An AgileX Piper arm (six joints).
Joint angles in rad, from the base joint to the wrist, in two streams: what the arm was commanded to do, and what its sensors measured. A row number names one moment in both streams.
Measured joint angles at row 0:
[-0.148 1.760 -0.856 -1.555 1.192 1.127]
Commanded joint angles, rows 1 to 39:
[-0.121 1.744 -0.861 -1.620 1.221 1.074]
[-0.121 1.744 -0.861 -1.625 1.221 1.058]
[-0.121 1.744 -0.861 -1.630 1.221 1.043]
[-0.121 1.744 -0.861 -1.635 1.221 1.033]
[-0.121 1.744 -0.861 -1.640 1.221 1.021]
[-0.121 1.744 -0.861 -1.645 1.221 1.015]
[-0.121 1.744 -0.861 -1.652 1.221 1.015]
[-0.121 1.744 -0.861 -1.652 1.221 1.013]
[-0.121 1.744 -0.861 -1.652 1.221 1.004]
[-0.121 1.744 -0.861 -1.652 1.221 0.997]
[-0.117 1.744 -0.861 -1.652 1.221 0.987]
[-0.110 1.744 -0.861 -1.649 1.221 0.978]
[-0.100 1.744 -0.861 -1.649 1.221 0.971]
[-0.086 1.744 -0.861 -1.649 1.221 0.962]
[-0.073 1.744 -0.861 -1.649 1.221 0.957]
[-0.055 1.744 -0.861 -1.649 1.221 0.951]
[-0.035 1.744 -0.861 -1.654 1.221 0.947]
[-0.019 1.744 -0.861 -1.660 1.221 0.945]
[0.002 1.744 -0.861 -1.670 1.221 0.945]
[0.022 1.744 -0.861 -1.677 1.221 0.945]
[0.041 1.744 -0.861 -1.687 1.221 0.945]
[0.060 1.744 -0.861 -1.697 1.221 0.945]
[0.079 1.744 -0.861 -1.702 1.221 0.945]
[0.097 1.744 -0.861 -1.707 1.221 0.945]
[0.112 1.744 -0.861 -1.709 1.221 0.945]
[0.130 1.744 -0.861 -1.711 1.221 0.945]
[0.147 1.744 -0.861 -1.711 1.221 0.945]
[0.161 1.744 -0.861 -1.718 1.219 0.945]
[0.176 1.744 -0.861 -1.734 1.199 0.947]
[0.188 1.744 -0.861 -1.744 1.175 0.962]
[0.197 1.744 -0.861 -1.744 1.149 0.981]
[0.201 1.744 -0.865 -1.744 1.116 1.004]
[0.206 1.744 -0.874 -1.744 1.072 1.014]
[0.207 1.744 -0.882 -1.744 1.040 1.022]
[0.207 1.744 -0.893 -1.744 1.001 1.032]
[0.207 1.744 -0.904 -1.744 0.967 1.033]
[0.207 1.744 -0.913 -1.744 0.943 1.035]
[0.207 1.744 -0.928 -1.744 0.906 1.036]
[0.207 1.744 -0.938 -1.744 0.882 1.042]
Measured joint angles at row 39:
[0.182 1.757 -0.892 -1.663 1.040 1.018]
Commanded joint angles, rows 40 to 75:
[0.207 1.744 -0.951 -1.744 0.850 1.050]
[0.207 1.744 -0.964 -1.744 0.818 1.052]
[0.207 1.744 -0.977 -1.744 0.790 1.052]
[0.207 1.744 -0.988 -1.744 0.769 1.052]
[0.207 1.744 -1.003 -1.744 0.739 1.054]
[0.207 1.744 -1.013 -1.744 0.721 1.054]
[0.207 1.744 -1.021 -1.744 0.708 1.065]
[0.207 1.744 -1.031 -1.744 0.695 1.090]
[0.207 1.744 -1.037 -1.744 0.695 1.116]
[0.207 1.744 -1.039 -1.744 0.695 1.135]
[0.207 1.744 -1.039 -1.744 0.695 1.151]
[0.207 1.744 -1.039 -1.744 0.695 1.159]
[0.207 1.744 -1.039 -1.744 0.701 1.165]
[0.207 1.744 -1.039 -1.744 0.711 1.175]
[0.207 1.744 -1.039 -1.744 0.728 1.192]
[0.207 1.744 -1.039 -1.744 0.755 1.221]
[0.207 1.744 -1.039 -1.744 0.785 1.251]
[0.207 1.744 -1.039 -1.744 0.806 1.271]
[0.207 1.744 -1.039 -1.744 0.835 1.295]
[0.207 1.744 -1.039 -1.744 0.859 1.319]
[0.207 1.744 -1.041 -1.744 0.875 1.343]
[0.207 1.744 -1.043 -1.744 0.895 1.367]
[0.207 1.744 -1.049 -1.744 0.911 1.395]
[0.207 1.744 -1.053 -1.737 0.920 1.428]
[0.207 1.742 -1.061 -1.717 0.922 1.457]
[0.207 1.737 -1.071 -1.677 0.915 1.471]
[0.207 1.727 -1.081 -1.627 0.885 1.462]
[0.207 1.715 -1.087 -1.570 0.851 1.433]
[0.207 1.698 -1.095 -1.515 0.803 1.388]
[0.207 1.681 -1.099 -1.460 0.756 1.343]
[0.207 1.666 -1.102 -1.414 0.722 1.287]
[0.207 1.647 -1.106 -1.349 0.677 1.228]
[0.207 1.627 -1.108 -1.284 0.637 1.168]
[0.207 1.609 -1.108 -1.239 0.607 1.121]
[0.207 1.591 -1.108 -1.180 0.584 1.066]
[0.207 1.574 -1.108 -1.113 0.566 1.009]
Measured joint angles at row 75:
[0.208 1.645 -1.102 -1.331 0.662 1.215]
